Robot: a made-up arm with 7 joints. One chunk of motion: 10 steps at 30 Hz.
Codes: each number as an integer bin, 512 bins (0 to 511) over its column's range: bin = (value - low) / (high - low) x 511, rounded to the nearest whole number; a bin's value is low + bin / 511 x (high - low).
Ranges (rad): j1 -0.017..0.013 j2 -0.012..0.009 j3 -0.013..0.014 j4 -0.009..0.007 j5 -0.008..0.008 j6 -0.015..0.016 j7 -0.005..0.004
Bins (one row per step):
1: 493 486 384 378 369 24 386
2: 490 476 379 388 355 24 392
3: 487 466 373 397 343 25 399
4: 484 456 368 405 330 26 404
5: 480 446 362 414 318 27 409
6: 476 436 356 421 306 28 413
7: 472 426 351 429 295 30 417
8: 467 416 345 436 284 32 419
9: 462 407 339 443 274 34 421
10: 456 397 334 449 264 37 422
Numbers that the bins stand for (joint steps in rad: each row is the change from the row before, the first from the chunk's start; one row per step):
1: 0.01194 0.00797 0.00729 0.00284 0.00355 -0.01354 0.00180
2: 0.01177 0.00756 0.00703 0.00315 0.00312 -0.01354 0.00190
3: 0.01159 0.00715 0.00671 0.00343 0.00274 -0.01348 0.00203
4: 0.01141 0.00674 0.00644 0.00368 0.00233 -0.01342 0.00212
5: 0.01118 0.00633 0.00613 0.00396 0.00196 -0.01336 0.00220
6: 0.01095 0.00592 0.00581 0.00418 0.00158 -0.01330 0.00227
7: 0.01071 0.00551 0.00555 0.00443 0.00124 -0.01318 0.00234
8: 0.01042 0.00510 0.00523 0.00465 0.00089 -0.01306 0.00238
9: 0.01012 0.00473 0.00491 0.00487 0.00058 -0.01294 0.00241
10: 0.00977 0.00432 0.00465 0.00506 0.00027 -0.01276 0.00243

